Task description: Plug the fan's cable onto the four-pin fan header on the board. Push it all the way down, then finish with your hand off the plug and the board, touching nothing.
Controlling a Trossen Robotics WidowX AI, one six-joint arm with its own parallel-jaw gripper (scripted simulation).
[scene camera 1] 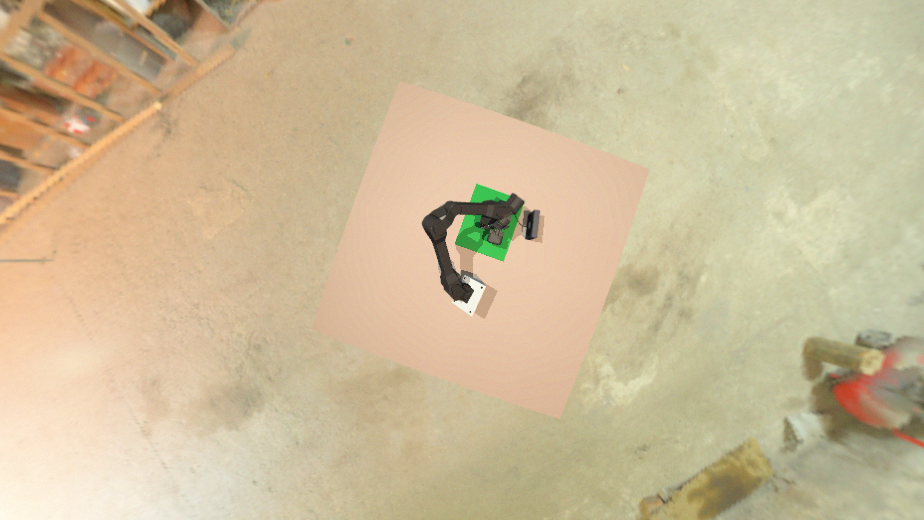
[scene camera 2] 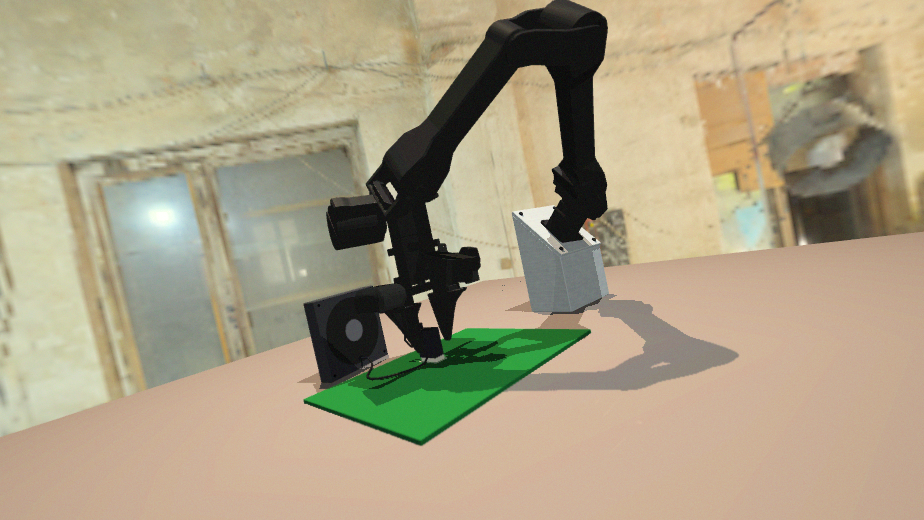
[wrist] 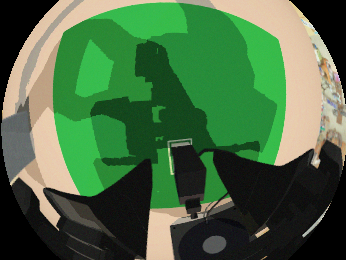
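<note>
There's a black plug here and a green board, and I can see my gripper as well. The wrist view shows the gripper too.
</note>
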